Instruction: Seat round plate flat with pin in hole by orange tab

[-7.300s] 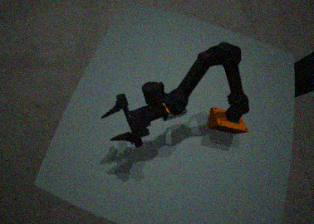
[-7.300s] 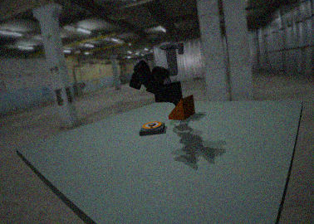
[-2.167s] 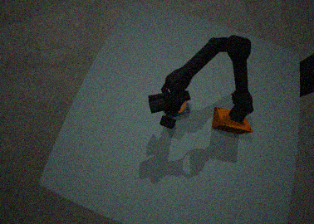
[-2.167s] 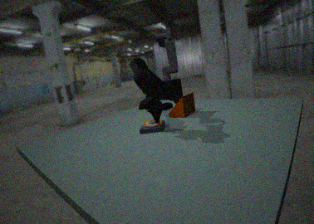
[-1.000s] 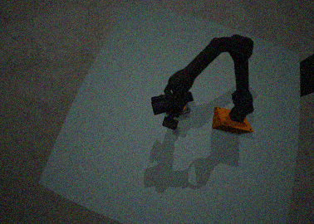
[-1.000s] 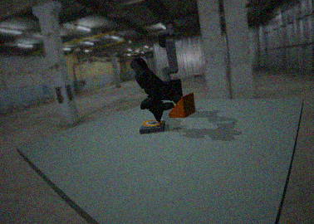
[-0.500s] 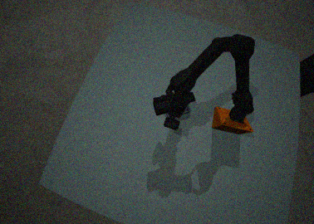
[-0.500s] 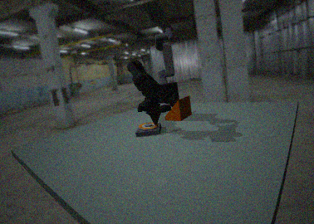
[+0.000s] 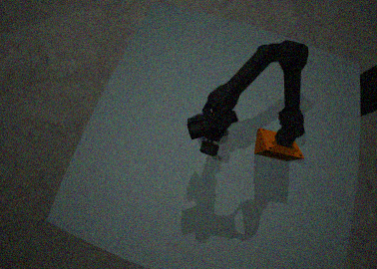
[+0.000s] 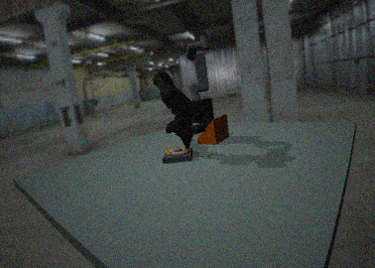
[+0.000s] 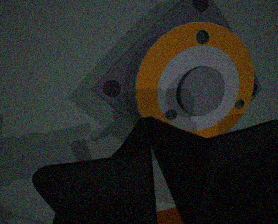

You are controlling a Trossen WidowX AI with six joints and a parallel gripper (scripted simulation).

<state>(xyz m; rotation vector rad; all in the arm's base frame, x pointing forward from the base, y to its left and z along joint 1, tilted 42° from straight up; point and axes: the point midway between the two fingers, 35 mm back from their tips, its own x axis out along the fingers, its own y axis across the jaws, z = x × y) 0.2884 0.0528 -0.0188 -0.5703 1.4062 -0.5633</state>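
My gripper tip is now 1 cm short of the grey square base, 5 cm to the left of it and 2 cm above it.
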